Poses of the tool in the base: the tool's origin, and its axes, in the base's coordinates. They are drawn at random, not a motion.
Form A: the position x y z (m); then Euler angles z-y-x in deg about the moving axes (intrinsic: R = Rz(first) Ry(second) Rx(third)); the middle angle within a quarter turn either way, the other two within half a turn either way.
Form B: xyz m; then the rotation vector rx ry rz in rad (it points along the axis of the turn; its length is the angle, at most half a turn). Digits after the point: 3 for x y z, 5 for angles.
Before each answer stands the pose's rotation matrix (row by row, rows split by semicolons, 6 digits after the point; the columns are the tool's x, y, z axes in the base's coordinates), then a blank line. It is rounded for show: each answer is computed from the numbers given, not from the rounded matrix.
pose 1, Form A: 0.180, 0.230, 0.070, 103.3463, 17.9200, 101.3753
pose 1, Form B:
-0.219638 0.122277 0.967888; 0.925790 0.339027 0.167254; -0.307689 0.932796 -0.187666

0.180, 0.230, 0.070, 0.96634, 1.61016, 1.01427
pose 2, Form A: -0.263, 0.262, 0.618, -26.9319, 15.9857, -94.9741
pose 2, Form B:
0.857070 -0.283876 0.429937; -0.435417 0.046965 0.899003; -0.275397 -0.957710 -0.083353

-0.263, 0.262, 0.618, -1.54784, 0.58800, -0.12633
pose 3, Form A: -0.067, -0.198, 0.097, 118.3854, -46.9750, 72.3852
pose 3, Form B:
-0.324374 0.065016 0.943692; 0.600282 -0.756869 0.258479; 0.731056 0.650325 0.206480

-0.067, -0.198, 0.097, 1.56704, 0.85036, 2.14059
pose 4, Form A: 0.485, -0.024, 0.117, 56.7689, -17.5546, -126.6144
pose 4, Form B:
0.522496 0.631564 -0.572822; 0.797513 -0.124347 0.590349; 0.301615 -0.765287 -0.568651

0.485, -0.024, 0.117, -1.83570, -1.18409, 0.22471
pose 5, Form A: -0.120, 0.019, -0.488, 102.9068, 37.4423, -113.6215
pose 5, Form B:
-0.177345 0.514989 -0.838651; 0.773906 -0.453448 -0.442102; -0.607962 -0.727442 -0.318137

-0.120, 0.019, -0.488, -1.85222, -1.49747, 1.68071
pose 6, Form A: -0.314, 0.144, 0.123, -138.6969, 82.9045, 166.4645
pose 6, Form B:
-0.092794 -0.816187 0.570288; -0.081531 0.577065 0.812619; -0.992342 0.028910 -0.120093

-0.314, 0.144, 0.123, -0.78292, 1.56105, 0.73391
